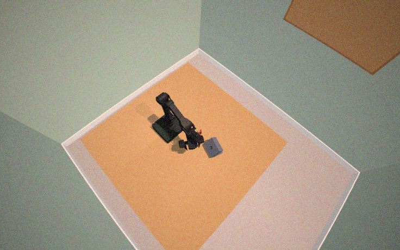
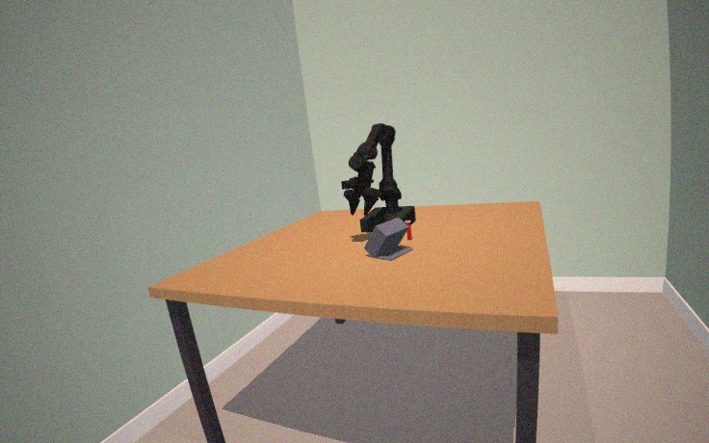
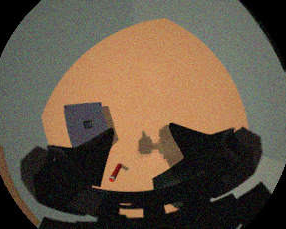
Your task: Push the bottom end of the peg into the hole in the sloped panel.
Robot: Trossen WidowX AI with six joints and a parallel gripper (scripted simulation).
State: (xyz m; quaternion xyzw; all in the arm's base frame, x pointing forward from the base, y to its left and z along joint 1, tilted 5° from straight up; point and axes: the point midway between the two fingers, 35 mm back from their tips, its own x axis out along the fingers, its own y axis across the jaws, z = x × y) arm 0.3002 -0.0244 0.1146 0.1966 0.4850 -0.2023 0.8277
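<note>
Right now my gripper tip is 170 mm to the right of the red peg, 80 mm past it and 70 mm above it. Also, from my gripper tip: grey-blue panel block (140 mm to the left, 90 mm ahead, 70 mm below).
</note>
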